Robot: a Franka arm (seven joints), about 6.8 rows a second.
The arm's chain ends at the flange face. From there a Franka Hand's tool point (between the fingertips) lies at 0.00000 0.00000 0.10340 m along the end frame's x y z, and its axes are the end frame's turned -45 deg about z.
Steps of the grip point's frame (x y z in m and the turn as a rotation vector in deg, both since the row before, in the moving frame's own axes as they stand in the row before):
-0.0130 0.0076 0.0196 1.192 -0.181 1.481
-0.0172 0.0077 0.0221 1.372 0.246 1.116
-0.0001 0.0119 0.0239 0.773 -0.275 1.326
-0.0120 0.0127 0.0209 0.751 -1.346 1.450
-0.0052 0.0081 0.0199 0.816 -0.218 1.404
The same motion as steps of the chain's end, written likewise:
-0.0021 0.0159 0.0196 0.715 -0.971 1.481
-0.0053 0.0197 0.0221 1.144 -0.796 1.116
0.0097 0.0091 0.0239 0.352 -0.741 1.326
0.0032 0.0167 0.0209 -0.421 -1.483 1.450
0.0034 0.0102 0.0199 0.423 -0.731 1.404

